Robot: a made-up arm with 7 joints.
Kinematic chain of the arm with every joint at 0, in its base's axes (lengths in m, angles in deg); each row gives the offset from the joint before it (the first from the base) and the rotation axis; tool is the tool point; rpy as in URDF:
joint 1: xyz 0 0 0.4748 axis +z
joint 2: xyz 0 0 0 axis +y
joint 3: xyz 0 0 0.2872 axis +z
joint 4: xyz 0.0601 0 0 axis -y
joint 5: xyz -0.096 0 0.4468 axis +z
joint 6: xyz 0 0 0 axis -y
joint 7: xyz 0.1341 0 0 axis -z
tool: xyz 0 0 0 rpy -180 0 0
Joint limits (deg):
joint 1: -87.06..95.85
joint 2: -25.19..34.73
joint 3: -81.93..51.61
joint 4: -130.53..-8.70
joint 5: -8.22..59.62
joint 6: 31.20..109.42
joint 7: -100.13..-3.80
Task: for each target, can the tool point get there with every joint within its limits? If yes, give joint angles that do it. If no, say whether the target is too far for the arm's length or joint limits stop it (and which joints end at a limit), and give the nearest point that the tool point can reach.
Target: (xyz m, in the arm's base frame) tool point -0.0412 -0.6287 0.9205
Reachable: yes | joints -32.18 1.77 -62.70 -82.32 0.74 87.75 -30.94
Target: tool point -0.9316 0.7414 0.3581
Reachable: no: too far | nearest point -0.5398 0.4925 0.5073 | short by 0.488 m
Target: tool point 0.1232 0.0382 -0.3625
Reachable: no: joint limits stop it (at a limit: joint 2, joint 4) | nearest point 0.3472 0.1076 0.1471 | short by 0.561 m
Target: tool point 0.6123 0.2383 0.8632
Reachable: yes | joints 57.07 15.89 -49.68 -68.09 42.91 48.12 -51.22
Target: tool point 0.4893 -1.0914 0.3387
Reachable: no: too far | nearest point 0.3158 -0.7045 0.4845 | short by 0.448 m
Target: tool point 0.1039 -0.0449 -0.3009
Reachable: no: joint limits stop it (at a limit: joint 2, joint 4) | nearest point 0.3268 -0.1412 0.1508 | short by 0.513 m
